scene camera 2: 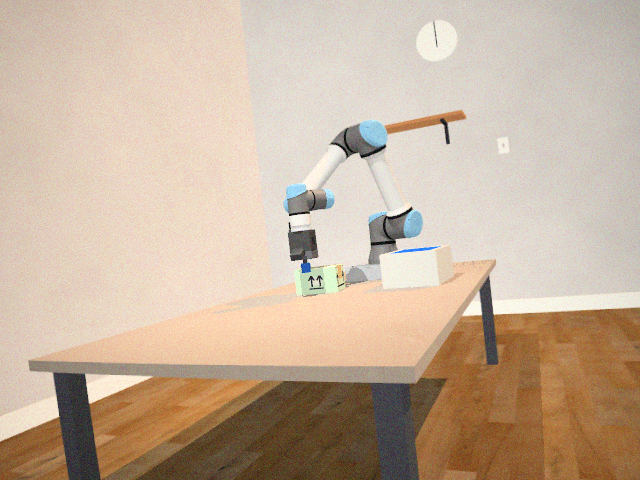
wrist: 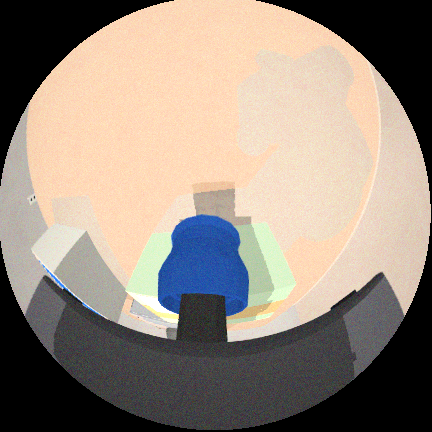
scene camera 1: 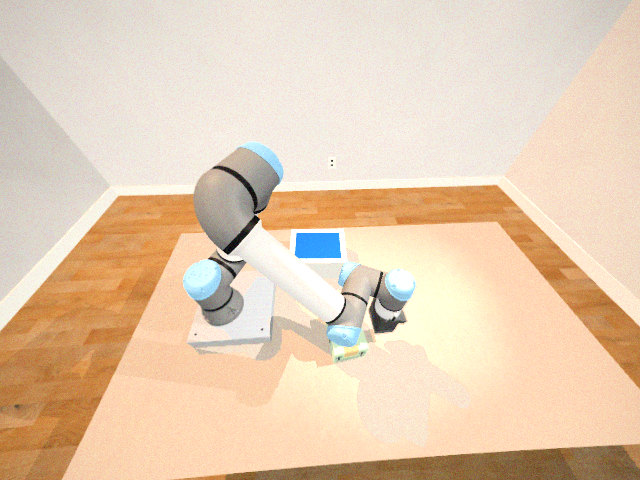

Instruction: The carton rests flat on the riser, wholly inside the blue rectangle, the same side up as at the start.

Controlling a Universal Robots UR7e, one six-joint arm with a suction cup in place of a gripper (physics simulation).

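Seen in the pictures: hand, tool point: (scene camera 2: pixel 306 272) (wrist: pixel 204 244); arm's base, link origin: (scene camera 1: pixel 224 306).
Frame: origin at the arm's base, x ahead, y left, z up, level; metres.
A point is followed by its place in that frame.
Note:
The pale green carton (scene camera 1: pixel 349 353) {x 0.447, y -0.232, z 0.026 m} (scene camera 2: pixel 331 281) {x 0.504, y -0.088, z -0.014 m} (wrist: pixel 145 262) {x 0.503, y -0.081, z 0.000 m}, with yellow-orange tape and up arrows on one side, sits upright on the table, apart from the riser. My gripper's blue suction cup (scene camera 2: pixel 306 267) (wrist: pixel 202 260) is at the upper edge of the arrow side; in the wrist view its tip overlaps that side and the table beyond, not the top. I see no seal, so it looks open. In scene camera 1 the cup is hidden and part of the carton is behind the wrist. The white riser (scene camera 1: pixel 328 268) {x 0.429, y 0.112, z 0.025 m} (scene camera 2: pixel 410 272) {x 0.520, y 0.208, z -0.004 m} (wrist: pixel 95 267) {x 0.426, y 0.112, z -0.022 m} bears the blue rectangle (scene camera 1: pixel 317 245) {x 0.393, y 0.213, z 0.066 m} (scene camera 2: pixel 416 250) {x 0.409, y 0.218, z 0.064 m}.
The grey base plate (scene camera 1: pixel 250 328) {x 0.110, y -0.100, z 0.005 m} stands left of the carton in scene camera 1. The riser is farther back, between the base and my wrist. The forearm (scene camera 1: pixel 294 276) {x 0.299, y -0.177, z 0.443 m} passes above the table (scene camera 1: pixel 516 361) {x 1.048, y -0.308, z -0.054 m} (scene camera 2: pixel 310 335) {x 1.202, y 0.103, z -0.055 m}. Shadows fall around the carton.

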